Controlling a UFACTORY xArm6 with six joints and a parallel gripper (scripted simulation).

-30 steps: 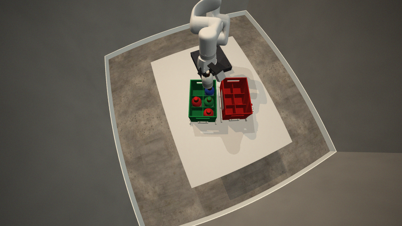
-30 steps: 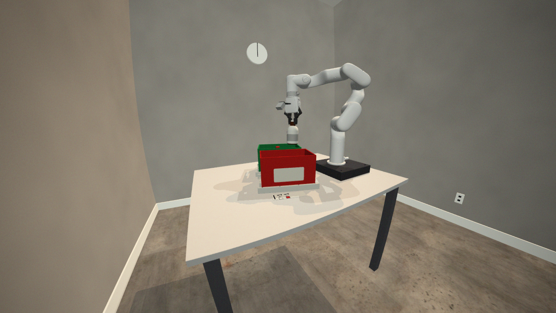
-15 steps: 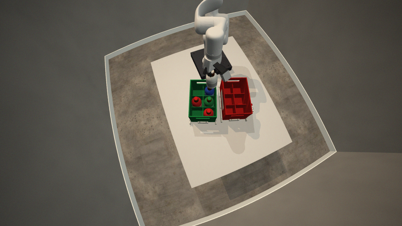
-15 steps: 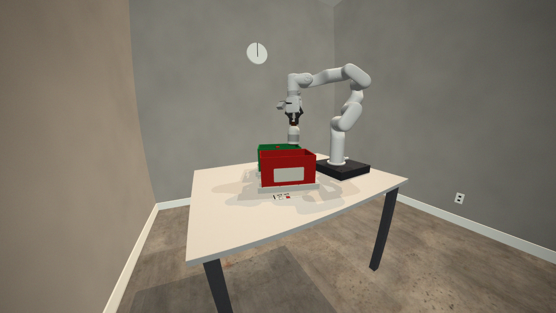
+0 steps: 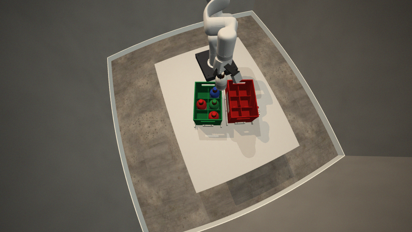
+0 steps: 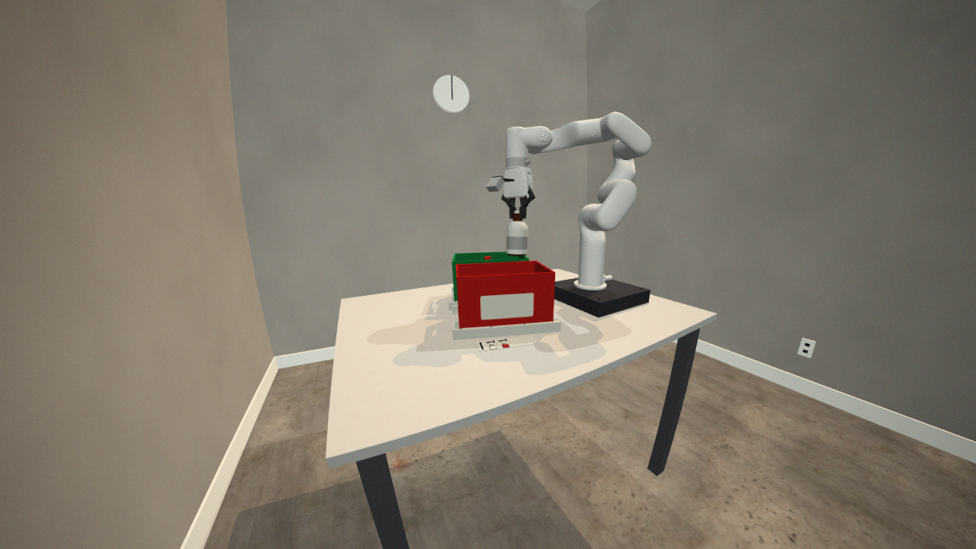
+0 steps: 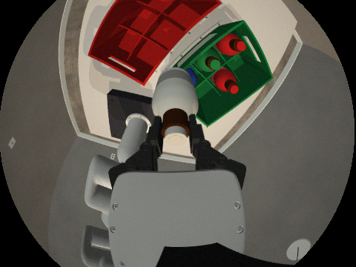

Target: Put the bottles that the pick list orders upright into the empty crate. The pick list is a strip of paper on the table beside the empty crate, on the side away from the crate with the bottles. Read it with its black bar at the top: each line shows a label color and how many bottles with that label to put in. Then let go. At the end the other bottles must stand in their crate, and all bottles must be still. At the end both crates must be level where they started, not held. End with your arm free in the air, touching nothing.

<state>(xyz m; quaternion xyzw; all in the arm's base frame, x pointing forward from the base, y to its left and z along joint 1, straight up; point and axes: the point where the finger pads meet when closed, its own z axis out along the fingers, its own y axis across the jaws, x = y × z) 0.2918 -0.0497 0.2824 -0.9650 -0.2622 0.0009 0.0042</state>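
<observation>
My hand is 70 mm above the white bottle. Round my hand: green bottle: 90 mm ahead, 60 mm to the right, 250 mm below; blue bottle: 30 mm to the right, 250 mm below; green crate: 70 mm ahead, 100 mm to the right, 250 mm below.
</observation>
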